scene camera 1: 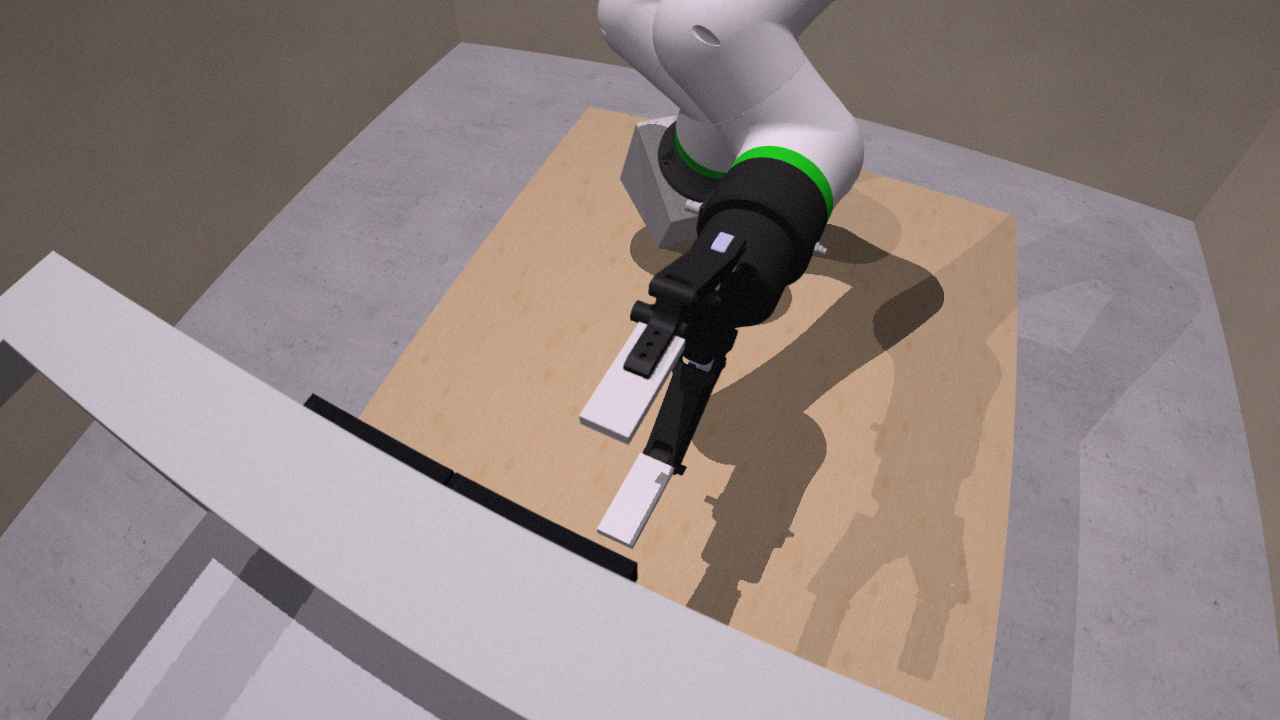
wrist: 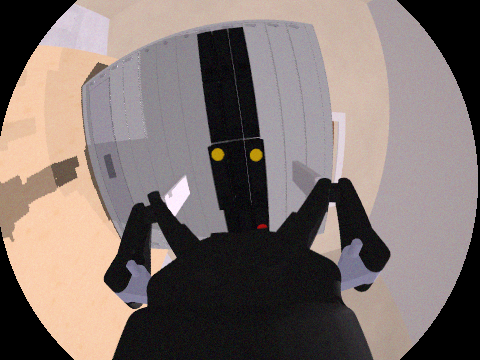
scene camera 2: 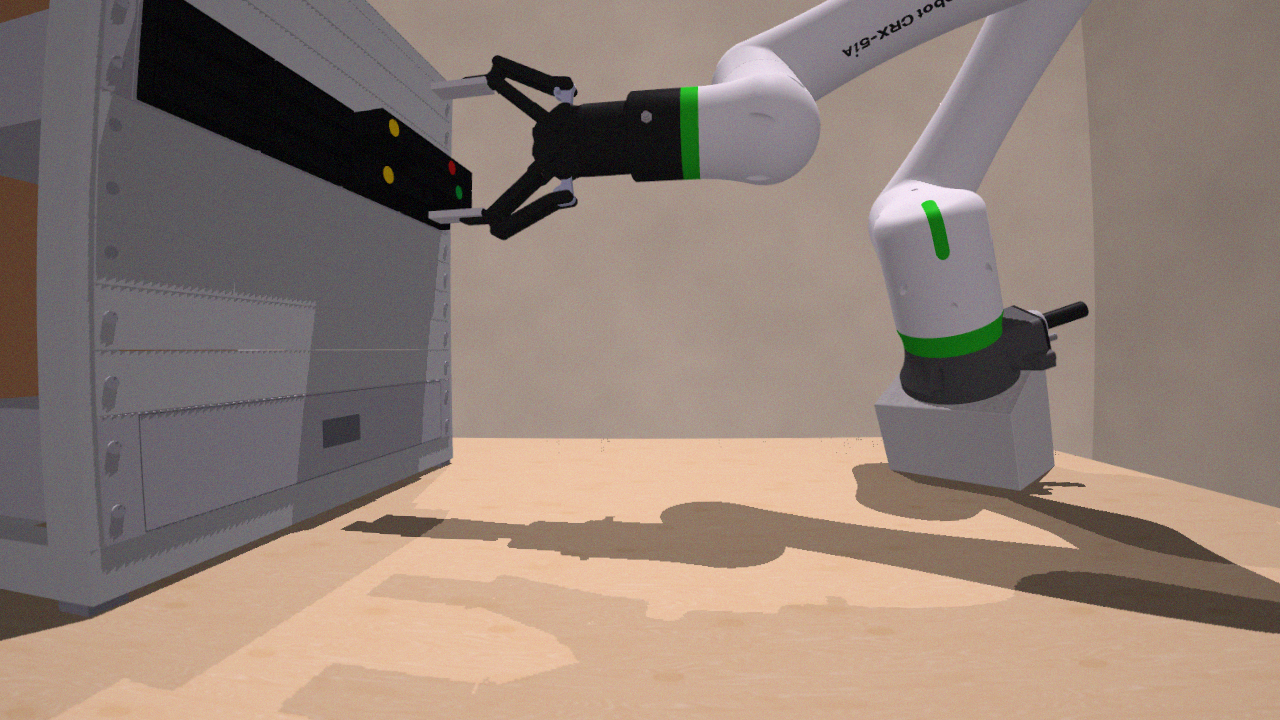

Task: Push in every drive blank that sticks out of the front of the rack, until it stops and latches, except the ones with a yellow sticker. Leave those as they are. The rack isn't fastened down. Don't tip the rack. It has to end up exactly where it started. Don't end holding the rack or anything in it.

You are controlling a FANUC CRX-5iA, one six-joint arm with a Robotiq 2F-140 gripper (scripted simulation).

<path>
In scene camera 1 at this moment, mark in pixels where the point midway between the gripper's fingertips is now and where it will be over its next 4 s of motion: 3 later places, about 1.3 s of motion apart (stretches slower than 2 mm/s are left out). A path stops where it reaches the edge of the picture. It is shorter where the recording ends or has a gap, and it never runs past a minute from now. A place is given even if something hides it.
My gripper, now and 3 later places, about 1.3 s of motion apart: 610, 494; 430, 391; 367, 394; 407, 453
</path>
